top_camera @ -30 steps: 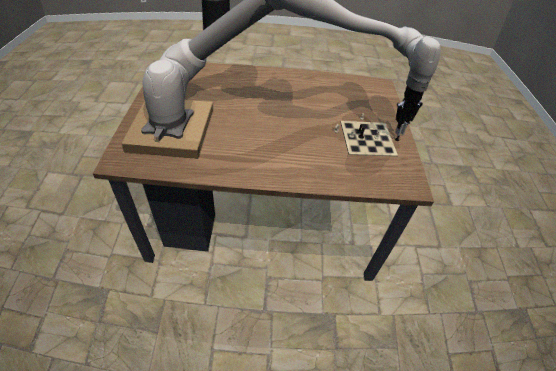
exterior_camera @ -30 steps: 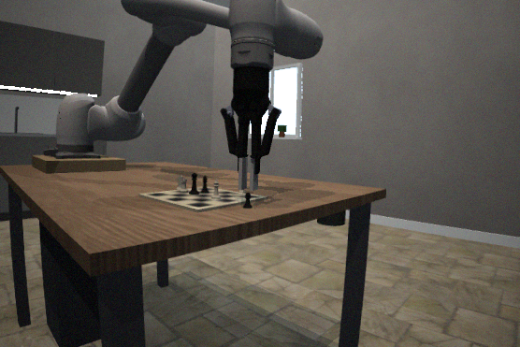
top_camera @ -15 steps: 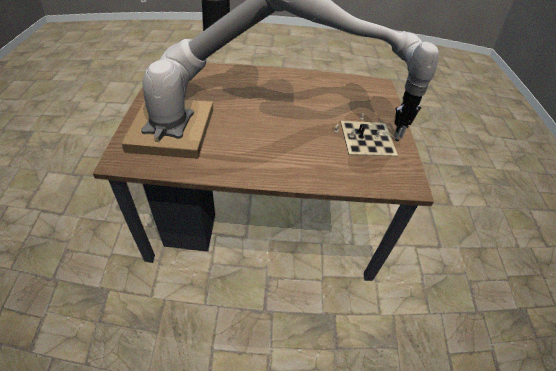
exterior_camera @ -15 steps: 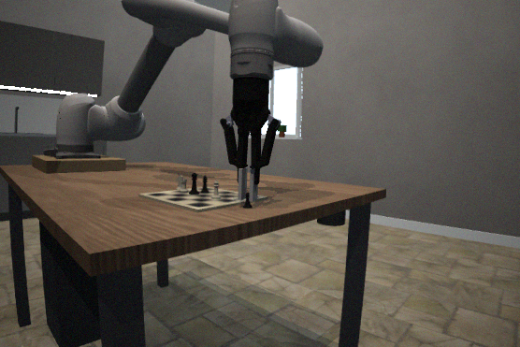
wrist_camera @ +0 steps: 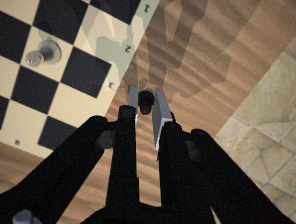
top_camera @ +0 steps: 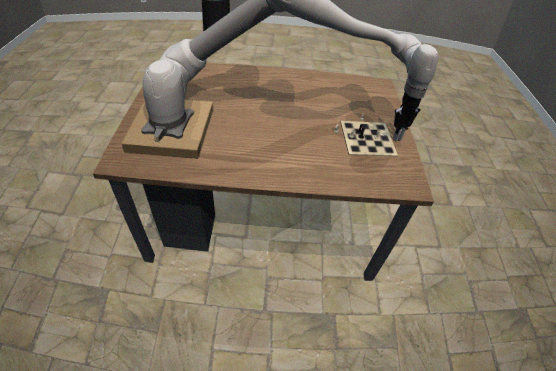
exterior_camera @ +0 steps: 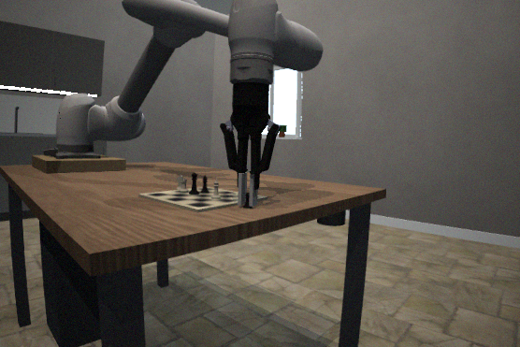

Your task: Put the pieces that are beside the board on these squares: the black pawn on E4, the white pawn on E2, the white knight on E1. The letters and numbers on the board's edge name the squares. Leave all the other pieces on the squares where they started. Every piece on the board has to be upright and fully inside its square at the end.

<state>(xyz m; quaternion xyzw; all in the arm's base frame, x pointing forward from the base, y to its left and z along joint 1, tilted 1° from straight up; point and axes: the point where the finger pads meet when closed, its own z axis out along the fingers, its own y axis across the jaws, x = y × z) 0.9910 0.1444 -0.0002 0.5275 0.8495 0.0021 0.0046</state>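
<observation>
The black pawn lies 30 mm below my hand. From my hand the other things lie so: white pawn: 160 mm behind, 120 mm to the left, 30 mm below; chessboard: 140 mm behind, 40 mm below, 20 mm to the right; pale pawn: 100 mm behind, 10 mm to the right, 10 mm below.
</observation>
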